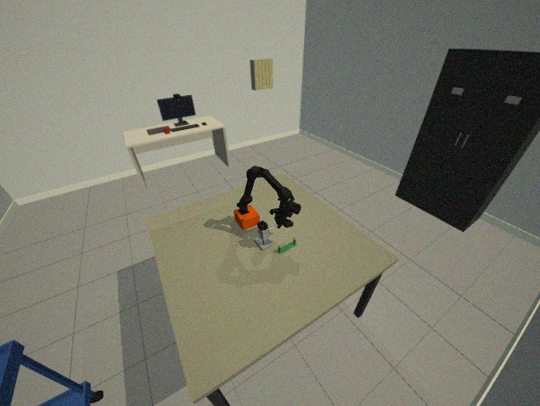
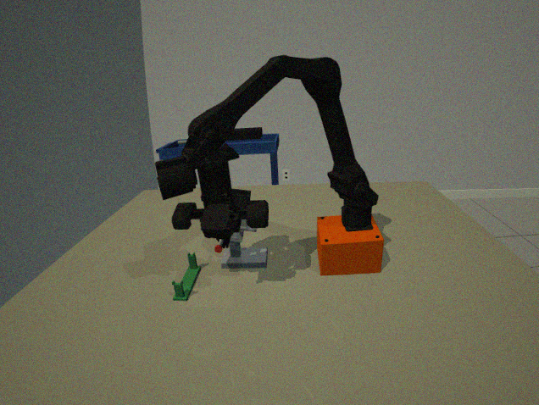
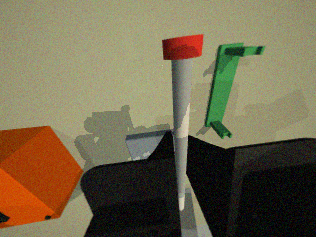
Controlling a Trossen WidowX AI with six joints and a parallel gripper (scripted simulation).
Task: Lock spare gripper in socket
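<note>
The socket is 110 mm to the right of my gripper tip, 40 mm below it and 10 mm behind it. From my gripper tip the other things lie so: spare gripper (110 mm to the right, 30 mm above, 10 mm behind); green cradle (100 mm ahead, 70 mm below).
</note>
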